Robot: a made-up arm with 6 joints.
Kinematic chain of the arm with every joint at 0, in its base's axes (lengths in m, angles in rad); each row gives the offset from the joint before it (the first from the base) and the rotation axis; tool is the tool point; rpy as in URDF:
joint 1: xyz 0 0 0.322 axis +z
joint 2: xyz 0 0 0 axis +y
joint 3: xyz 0.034 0 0.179 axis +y
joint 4: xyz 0.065 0 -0.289 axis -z
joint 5: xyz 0 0 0 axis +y
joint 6: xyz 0.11 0 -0.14 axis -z
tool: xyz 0 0 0 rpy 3.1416 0 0
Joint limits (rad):
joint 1: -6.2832..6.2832
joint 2: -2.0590..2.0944
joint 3: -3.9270..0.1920
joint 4: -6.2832..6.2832
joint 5: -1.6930..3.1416
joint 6: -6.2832..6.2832
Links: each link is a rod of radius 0.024 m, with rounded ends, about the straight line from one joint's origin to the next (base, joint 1, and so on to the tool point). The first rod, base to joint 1, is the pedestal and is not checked.
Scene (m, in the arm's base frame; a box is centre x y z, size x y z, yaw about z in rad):
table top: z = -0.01
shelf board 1: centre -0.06 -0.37 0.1 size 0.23 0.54 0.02 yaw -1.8
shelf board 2: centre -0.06 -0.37 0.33 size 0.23 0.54 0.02 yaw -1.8
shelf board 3: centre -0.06 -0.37 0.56 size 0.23 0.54 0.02 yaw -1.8
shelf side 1: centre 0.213 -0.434 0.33 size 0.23 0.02 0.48 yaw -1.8
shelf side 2: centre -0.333 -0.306 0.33 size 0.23 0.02 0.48 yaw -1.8
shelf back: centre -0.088 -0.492 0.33 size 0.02 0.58 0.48 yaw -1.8
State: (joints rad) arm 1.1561 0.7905 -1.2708 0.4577 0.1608 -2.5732
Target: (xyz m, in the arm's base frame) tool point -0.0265 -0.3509 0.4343
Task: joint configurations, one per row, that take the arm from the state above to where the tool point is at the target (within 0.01 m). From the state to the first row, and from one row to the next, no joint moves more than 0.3 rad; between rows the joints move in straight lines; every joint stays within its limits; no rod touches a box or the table.
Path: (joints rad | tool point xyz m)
1: 0.9079 0.6102 -1.1738 0.6705 -0.1040 -2.5732 | 0.3623 0.3390 0.1835
2: 0.6597 0.4298 -1.0768 0.8833 -0.3689 -2.5732 | 0.4391 0.1908 0.2652
3: 0.4115 0.2495 -0.9798 1.0961 -0.6337 -2.5732 | 0.4355 0.0236 0.3319
4: 0.1633 0.0692 -0.8828 1.3089 -0.8985 -2.5732 | 0.3570 -0.1155 0.3797
5: -0.0849 -0.1112 -0.7858 1.5217 -1.1633 -2.5732 | 0.2346 -0.1925 0.4091
6: -0.3331 -0.2915 -0.6888 1.7346 -1.4282 -2.5732 | 0.1104 -0.1992 0.4250
7: -0.5813 -0.4718 -0.5918 1.9474 -1.6930 -2.5732 | 0.0198 -0.1527 0.4343
8: -0.7665 -0.3571 -0.6730 1.7327 -1.4416 -2.5732 | 0.0103 -0.2196 0.4343
9: -0.9516 -0.2424 -0.7542 1.5179 -1.1901 -2.5732 | -0.0050 -0.2870 0.4363
10: -1.1368 -0.1277 -0.8354 1.3032 -0.9387 -2.5732 | -0.0265 -0.3509 0.4343

